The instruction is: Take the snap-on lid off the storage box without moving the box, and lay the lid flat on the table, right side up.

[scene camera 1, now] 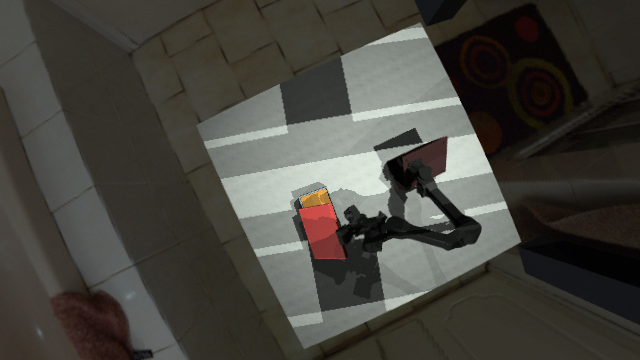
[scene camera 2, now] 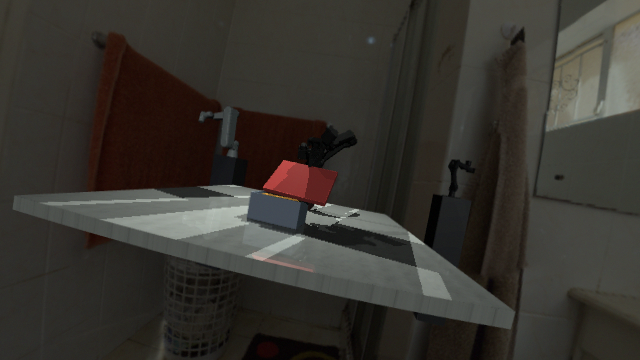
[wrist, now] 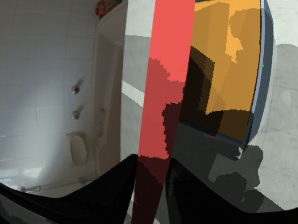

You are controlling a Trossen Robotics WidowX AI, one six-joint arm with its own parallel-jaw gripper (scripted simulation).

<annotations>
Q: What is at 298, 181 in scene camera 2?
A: A red lid.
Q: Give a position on a grey-blue storage box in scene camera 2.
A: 267, 207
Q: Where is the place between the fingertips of my gripper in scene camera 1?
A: At 337, 231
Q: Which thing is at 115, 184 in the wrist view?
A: My gripper.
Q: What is my gripper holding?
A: A red lid.
</annotations>
